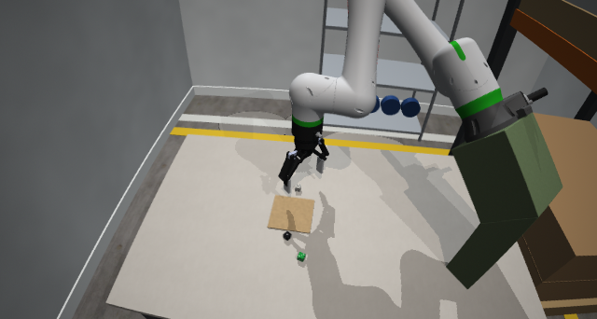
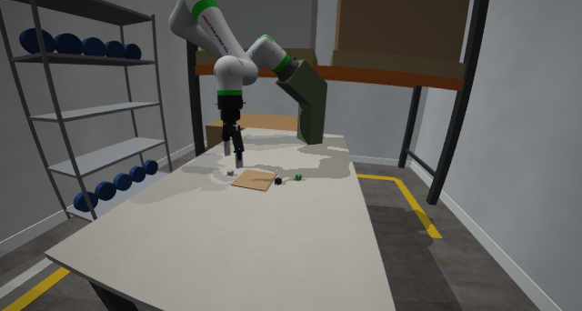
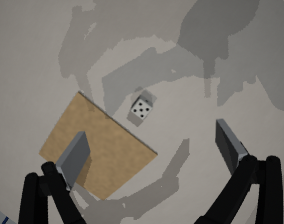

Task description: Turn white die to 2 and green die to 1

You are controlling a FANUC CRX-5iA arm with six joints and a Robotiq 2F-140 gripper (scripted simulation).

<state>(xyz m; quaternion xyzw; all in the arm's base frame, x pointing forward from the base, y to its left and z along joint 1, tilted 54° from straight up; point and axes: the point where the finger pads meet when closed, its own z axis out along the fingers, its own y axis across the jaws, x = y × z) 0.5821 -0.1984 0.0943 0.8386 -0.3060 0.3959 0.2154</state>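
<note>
My hand is 2 cm short of the white die, 1 cm to the left of it and 5 cm above it. From my hand the other things lie so: mat: 5 cm ahead, 10 cm to the left, 6 cm below; black die: 7 cm ahead, 19 cm to the left, 5 cm below; green die: 3 cm ahead, 27 cm to the left, 5 cm below.
</note>
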